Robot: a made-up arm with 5 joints. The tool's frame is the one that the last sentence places.
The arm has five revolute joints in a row. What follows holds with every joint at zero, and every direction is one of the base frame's.
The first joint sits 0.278 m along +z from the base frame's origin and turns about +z.
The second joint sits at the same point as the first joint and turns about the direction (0, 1, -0.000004).
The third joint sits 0.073 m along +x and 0.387 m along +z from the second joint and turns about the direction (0, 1, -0.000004).
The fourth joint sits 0.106 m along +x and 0.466 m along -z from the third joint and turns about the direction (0, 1, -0.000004).
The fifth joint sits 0.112 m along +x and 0.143 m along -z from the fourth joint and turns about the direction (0, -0.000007, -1).
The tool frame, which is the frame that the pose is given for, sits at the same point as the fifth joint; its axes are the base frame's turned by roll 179.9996, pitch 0 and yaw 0 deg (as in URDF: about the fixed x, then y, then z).
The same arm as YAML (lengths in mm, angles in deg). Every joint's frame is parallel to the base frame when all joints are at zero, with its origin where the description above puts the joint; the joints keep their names.
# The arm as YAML. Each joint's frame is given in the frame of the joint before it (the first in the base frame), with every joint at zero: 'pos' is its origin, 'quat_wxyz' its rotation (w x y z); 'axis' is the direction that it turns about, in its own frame. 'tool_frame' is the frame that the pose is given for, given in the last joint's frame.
length_unit: mm
angle_unit: deg
joints:
  - joint: joint 1
    pos: [0.0, 0.0, 278.0]
    quat_wxyz: [1.0, 0.0, 0.0, 0.0]
    axis: [0.0, 0.0, 1.0]
  - joint: joint 2
    pos: [0.0, 0.0, 0.0]
    quat_wxyz: [1.0, 0.0, 0.0, 0.0]
    axis: [0.0, 1.0, 0.0]
  - joint: joint 3
    pos: [73.0, 0.0, 387.0]
    quat_wxyz: [1.0, 0.0, 0.0, 0.0]
    axis: [0.0, 1.0, 0.0]
  - joint: joint 4
    pos: [106.0, 0.0, -466.0]
    quat_wxyz: [1.0, 0.0, 0.0, 0.0]
    axis: [0.0, 1.0, 0.0]
  - joint: joint 5
    pos: [112.0, 0.0, -143.0]
    quat_wxyz: [1.0, 0.0, 0.0, 0.0]
    axis: [0.0, 0.0, -1.0]
tool_frame:
  pos: [0.0, 0.0, 0.0]
  quat_wxyz: [0.000003, 1.0, 0.0, 0.0]

